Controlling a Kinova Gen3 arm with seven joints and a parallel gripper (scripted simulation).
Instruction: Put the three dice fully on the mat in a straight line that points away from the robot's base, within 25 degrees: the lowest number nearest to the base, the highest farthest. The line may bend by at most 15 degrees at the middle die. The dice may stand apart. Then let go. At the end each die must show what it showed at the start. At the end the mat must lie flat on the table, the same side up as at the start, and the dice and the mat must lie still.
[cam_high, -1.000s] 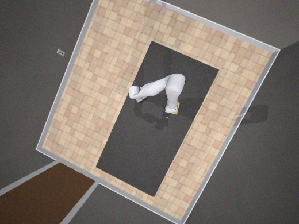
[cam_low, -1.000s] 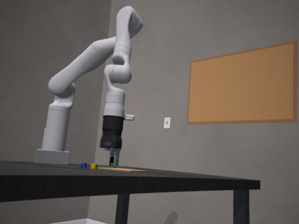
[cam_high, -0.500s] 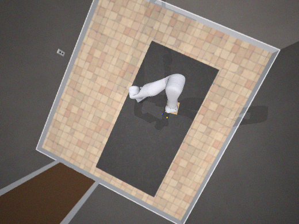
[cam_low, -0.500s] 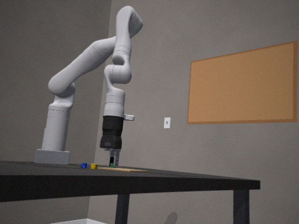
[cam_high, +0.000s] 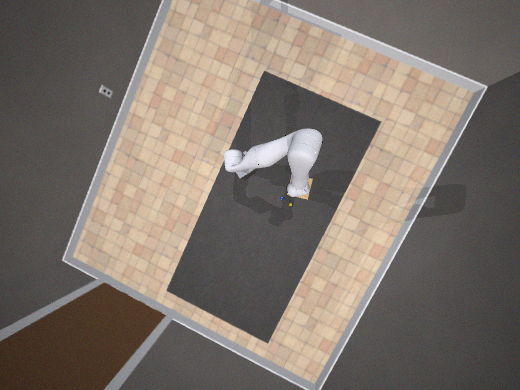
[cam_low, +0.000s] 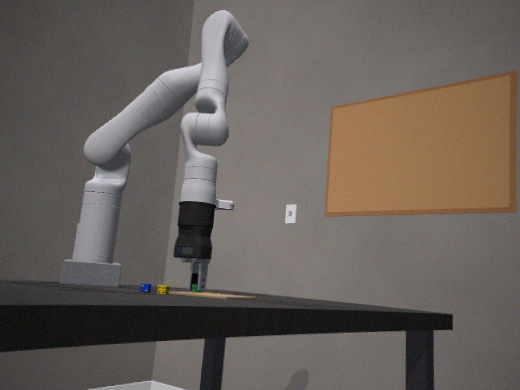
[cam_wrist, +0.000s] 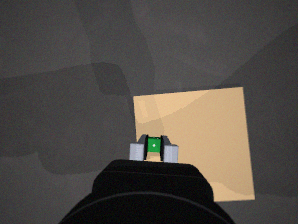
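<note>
My gripper is now 10 mm above the green die. The rest, counted from my hand: blue die: 20 mm behind, 120 mm to the right, 20 mm below; then mat: 50 mm ahead, 20 mm below; then yellow die: 40 mm ahead, 130 mm to the right, 20 mm below.
</note>
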